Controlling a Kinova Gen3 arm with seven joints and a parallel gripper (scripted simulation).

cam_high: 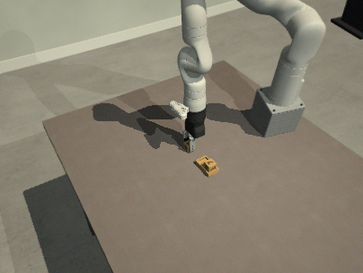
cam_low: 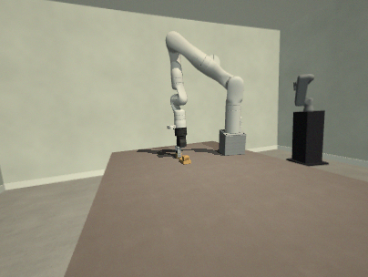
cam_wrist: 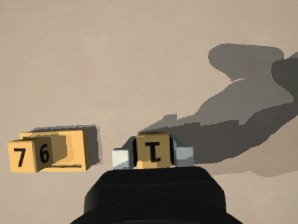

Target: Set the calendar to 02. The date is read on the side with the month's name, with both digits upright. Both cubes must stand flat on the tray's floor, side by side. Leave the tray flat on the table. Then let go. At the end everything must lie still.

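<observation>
Right now my hand is 1 cm above the orange cube. From my hand the other things lie so: tray 3 cm behind, 11 cm to the left, 2 cm below.
</observation>
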